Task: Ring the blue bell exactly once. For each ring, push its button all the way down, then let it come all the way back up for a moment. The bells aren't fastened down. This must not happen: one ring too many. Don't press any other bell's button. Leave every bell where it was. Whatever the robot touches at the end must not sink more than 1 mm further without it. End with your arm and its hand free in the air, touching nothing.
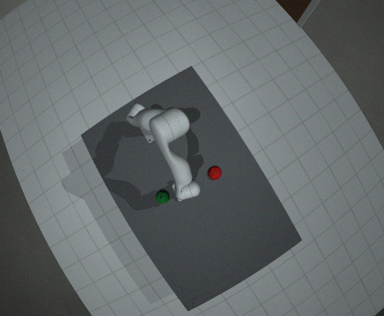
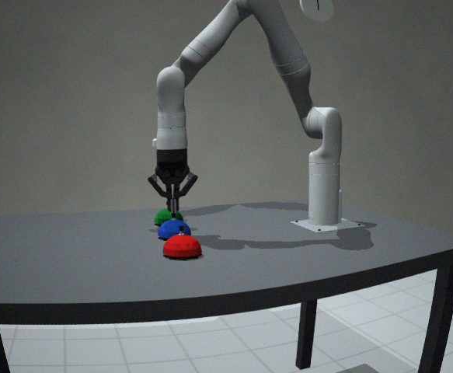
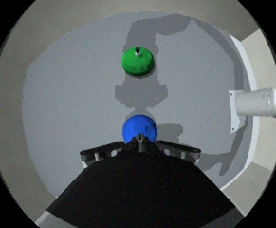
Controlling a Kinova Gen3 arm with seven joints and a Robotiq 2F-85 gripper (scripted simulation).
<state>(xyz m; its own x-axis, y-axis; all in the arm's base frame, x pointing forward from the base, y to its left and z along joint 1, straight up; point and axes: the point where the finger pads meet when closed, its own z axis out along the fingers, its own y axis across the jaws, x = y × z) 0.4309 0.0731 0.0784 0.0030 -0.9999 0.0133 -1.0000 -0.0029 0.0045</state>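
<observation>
Right now the blue bell is 4 cm below my hand. From my hand the other things lie so: red bell: 18 cm to the left, 4 cm below; then green bell: 18 cm to the right, 4 cm below.
</observation>
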